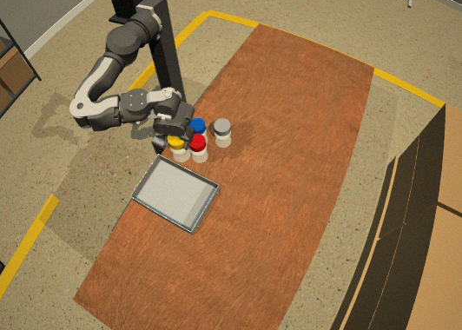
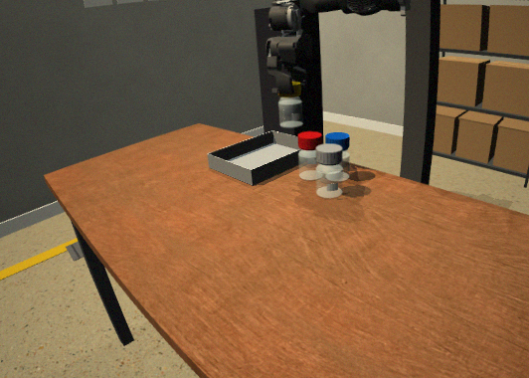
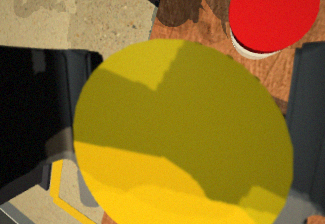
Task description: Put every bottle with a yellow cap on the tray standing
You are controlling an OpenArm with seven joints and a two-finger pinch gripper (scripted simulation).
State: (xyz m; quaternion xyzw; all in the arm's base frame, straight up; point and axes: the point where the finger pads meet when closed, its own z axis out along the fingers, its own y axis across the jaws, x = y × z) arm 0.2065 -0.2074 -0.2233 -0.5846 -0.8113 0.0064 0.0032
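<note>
The yellow-capped bottle lies 5 cm below my hand. Round my hand: blue-capped bottle: 16 cm below, 12 cm to the left, 2 cm behind; then red-capped bottle: 16 cm below, 7 cm to the left, 1 cm ahead; then grey tray: 19 cm below, 10 cm to the right, 1 cm ahead.
</note>
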